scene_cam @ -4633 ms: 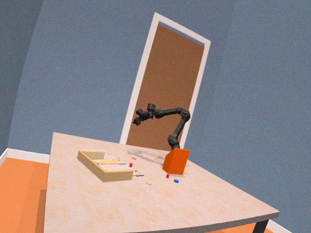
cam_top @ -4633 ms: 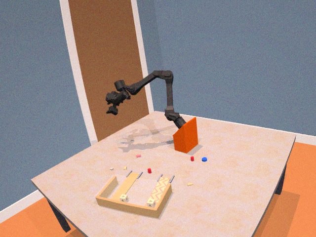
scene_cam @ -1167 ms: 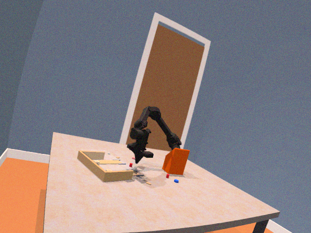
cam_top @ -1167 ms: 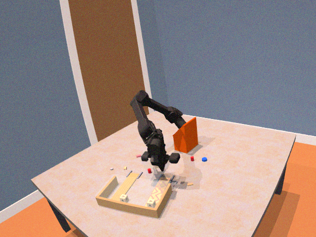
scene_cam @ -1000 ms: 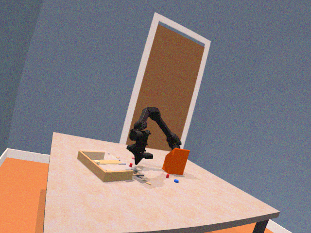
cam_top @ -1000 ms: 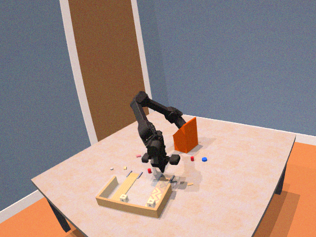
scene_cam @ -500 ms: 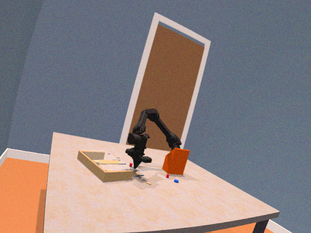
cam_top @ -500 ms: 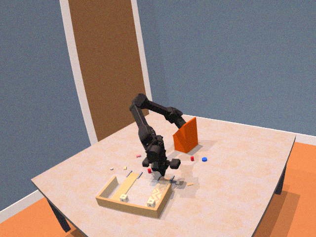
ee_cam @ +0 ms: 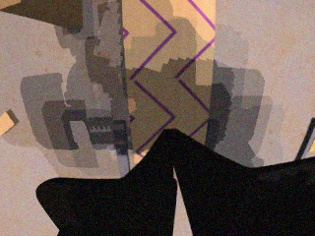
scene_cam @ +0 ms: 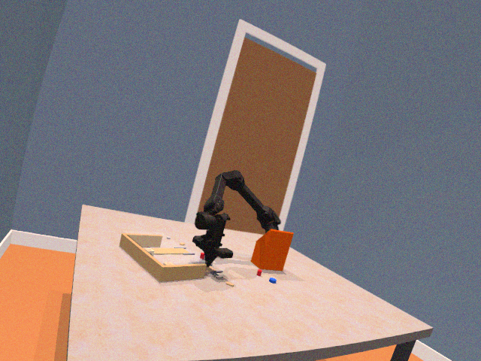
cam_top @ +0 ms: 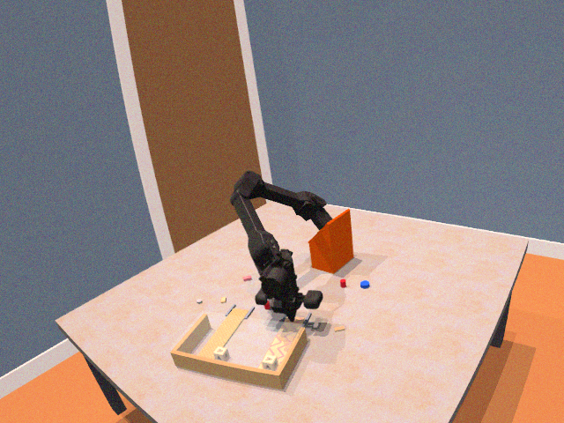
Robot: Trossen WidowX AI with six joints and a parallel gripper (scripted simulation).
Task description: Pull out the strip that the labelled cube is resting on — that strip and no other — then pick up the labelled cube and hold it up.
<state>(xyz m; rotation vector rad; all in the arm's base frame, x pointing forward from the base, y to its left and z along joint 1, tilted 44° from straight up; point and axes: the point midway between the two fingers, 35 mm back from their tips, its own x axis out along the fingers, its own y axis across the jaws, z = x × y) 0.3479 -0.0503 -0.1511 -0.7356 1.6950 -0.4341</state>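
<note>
Now: the strip 90 mm ahead of my gripper tip, 20 mm to the left of it and 10 mm below it. Also, from my gripper tip: pink piece (290 mm to the right, 160 mm behind, 10 mm below); blue disc (260 mm behind, 110 mm to the left, 10 mm below).
</note>
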